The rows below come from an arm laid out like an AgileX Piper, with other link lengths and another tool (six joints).
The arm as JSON. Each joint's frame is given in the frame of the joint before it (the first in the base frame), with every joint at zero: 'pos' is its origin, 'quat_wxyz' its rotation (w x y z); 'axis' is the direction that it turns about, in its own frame. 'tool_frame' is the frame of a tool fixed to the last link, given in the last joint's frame.
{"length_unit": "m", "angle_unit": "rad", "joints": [
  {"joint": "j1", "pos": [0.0, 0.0, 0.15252], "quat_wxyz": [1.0, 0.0, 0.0, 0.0], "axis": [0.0, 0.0, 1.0]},
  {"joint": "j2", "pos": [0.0, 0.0, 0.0], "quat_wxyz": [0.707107, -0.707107, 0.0, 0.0], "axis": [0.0, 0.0, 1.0]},
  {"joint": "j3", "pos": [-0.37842, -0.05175, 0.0], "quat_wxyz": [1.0, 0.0, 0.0, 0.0], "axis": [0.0, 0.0, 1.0]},
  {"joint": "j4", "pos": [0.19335, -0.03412, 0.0], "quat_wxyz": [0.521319, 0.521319, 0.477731, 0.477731], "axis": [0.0, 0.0, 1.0]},
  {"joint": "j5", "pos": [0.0, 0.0, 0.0], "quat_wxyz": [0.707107, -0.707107, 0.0, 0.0], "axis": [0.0, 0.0, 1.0]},
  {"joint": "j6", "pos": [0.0, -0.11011, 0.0], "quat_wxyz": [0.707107, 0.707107, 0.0, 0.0], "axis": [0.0, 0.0, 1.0]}
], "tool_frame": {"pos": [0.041, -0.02, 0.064], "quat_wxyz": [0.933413, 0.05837, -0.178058, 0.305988]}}
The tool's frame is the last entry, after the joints.
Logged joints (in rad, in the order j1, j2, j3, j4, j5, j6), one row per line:
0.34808, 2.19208, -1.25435, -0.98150, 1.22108, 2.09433
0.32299, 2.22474, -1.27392, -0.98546, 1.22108, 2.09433
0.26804, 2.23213, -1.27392, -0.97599, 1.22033, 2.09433
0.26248, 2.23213, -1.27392, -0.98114, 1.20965, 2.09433
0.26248, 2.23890, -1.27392, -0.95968, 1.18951, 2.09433
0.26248, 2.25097, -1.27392, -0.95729, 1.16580, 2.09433
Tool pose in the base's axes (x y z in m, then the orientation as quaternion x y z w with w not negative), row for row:
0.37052, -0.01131, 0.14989, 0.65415, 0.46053, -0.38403, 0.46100
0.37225, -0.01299, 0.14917, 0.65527, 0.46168, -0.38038, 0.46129
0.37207, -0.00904, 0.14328, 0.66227, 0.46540, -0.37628, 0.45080
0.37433, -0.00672, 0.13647, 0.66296, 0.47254, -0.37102, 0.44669
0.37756, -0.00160, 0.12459, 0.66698, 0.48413, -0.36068, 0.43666
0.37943, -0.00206, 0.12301, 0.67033, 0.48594, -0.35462, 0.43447
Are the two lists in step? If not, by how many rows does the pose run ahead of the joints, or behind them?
The pose runs 2 rows ahead of the joints: the pose in row i belongs to the joints in row i + 2.
